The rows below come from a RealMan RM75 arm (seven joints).
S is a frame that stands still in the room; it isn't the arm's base.
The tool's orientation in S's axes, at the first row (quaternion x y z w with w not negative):
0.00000, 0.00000, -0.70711, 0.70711
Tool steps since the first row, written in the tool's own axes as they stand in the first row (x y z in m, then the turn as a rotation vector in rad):
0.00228, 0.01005, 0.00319, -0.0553, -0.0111, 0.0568
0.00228, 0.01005, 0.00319, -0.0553, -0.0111, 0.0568
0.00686, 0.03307, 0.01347, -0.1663, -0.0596, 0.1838
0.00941, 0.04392, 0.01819, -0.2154, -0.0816, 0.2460
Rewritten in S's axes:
0.01005, -0.00228, 0.00319, -0.0111, 0.0553, 0.0568
0.01005, -0.00228, 0.00319, -0.0111, 0.0553, 0.0568
0.03307, -0.00686, 0.01347, -0.0596, 0.1663, 0.1838
0.04392, -0.00941, 0.01819, -0.0816, 0.2154, 0.2460

